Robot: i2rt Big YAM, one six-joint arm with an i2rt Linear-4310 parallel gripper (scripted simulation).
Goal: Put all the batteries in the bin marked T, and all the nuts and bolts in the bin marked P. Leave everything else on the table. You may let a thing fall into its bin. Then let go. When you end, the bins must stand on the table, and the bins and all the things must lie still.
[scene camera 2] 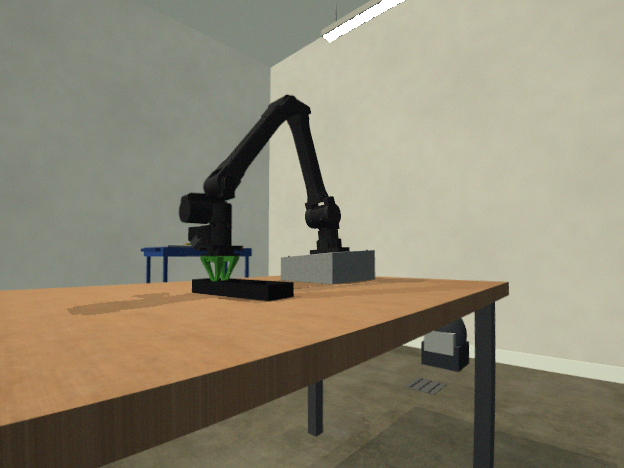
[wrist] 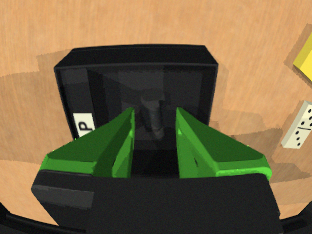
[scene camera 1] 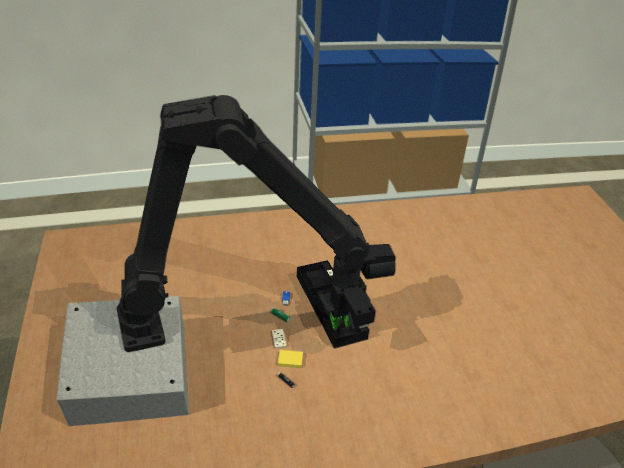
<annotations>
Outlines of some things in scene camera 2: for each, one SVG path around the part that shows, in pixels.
My gripper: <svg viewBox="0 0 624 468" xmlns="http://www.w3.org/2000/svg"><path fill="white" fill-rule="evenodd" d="M209 224L211 225L210 245L197 245L196 251L207 251L207 254L200 254L200 259L211 281L219 280L219 277L221 281L229 280L239 260L239 254L234 254L234 251L243 251L243 246L232 246L231 224L227 224L227 227L225 227L225 224L217 224L217 227L216 224ZM230 262L227 273L225 274L225 262ZM210 262L215 263L215 278L213 275Z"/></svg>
A black tray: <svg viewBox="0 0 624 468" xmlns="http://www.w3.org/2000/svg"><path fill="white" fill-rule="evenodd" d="M192 279L192 293L259 301L274 301L294 297L294 282L232 278L222 281L221 278L219 278L219 281L206 281L211 280L210 278Z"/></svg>
</annotations>
